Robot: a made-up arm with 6 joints. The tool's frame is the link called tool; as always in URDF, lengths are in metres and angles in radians.
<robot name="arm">
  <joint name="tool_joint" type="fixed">
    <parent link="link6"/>
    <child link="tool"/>
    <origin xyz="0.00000 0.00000 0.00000" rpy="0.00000 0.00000 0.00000"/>
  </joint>
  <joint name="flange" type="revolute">
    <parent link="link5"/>
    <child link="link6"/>
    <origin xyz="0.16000 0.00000 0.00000" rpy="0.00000 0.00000 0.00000"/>
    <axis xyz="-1 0 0"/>
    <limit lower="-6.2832" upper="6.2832"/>
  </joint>
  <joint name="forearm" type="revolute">
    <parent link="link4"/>
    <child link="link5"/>
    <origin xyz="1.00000 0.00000 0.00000" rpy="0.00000 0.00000 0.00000"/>
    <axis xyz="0 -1 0"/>
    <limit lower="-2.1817" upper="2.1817"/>
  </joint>
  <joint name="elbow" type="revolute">
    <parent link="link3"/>
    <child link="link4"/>
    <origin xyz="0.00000 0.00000 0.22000" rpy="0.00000 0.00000 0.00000"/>
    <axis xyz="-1 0 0"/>
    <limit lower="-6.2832" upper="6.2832"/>
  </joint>
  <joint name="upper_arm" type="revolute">
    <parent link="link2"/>
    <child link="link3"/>
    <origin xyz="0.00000 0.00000 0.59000" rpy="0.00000 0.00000 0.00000"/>
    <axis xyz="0 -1 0"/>
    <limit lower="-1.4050" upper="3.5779"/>
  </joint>
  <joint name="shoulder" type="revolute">
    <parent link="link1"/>
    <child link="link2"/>
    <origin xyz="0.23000 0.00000 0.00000" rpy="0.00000 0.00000 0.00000"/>
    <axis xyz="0 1 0"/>
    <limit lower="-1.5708" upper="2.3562"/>
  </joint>
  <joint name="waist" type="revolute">
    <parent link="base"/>
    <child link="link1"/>
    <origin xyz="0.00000 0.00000 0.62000" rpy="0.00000 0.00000 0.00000"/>
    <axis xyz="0 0 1"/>
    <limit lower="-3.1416" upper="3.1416"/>
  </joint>
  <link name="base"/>
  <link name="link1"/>
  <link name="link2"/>
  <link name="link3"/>
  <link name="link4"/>
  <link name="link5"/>
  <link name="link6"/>
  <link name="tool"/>
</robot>
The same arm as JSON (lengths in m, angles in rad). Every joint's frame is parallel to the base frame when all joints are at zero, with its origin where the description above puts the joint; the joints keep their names.
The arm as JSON. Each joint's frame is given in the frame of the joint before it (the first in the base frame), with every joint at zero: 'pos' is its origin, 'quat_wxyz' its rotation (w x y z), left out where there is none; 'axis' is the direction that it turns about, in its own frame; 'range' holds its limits. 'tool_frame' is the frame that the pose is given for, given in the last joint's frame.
{"length_unit": "m", "angle_unit": "rad", "joints": [{"joint": "waist", "pos": [0.0, 0.0, 0.62], "axis": "+z", "range": [-3.1416, 3.1416]}, {"joint": "shoulder", "pos": [0.23, 0.0, 0.0], "axis": "+y", "range": [-1.5708, 2.3562]}, {"joint": "upper_arm", "pos": [0.0, 0.0, 0.59], "axis": "-y", "range": [-1.405, 3.5779]}, {"joint": "elbow", "pos": [0.0, 0.0, 0.22], "axis": "-x", "range": [-6.2832, 6.2832]}, {"joint": "forearm", "pos": [1.0, 0.0, 0.0], "axis": "-y", "range": [-2.1817, 2.1817]}, {"joint": "flange", "pos": [0.16, 0.0, 0.0], "axis": "-x", "range": [-6.2832, 6.2832]}], "tool_frame": {"pos": [0.0, 0.0, 0.0]}}
